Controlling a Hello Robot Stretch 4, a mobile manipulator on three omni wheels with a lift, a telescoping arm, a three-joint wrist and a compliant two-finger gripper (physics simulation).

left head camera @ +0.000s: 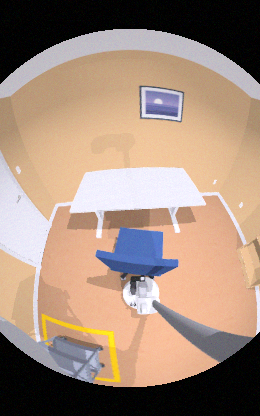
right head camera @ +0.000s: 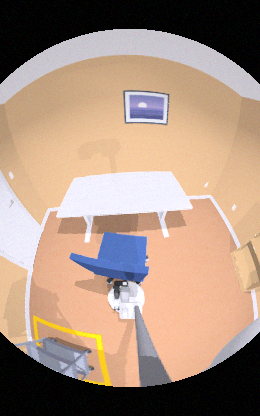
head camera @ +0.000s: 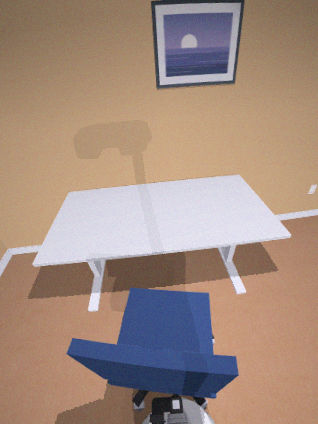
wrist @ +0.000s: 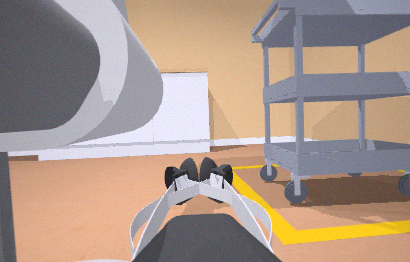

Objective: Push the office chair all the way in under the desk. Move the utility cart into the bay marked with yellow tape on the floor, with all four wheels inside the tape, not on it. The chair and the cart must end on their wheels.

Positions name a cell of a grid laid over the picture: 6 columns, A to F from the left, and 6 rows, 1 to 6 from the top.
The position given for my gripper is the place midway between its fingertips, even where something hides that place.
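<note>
My gripper (wrist: C4) is visible, and so is a white cabinet (wrist: C3). A framed picture (right head camera: D2) and (left head camera: D2) is also in sight. Further, a white desk (head camera: B4), (left head camera: D3) and (right head camera: D3).
</note>
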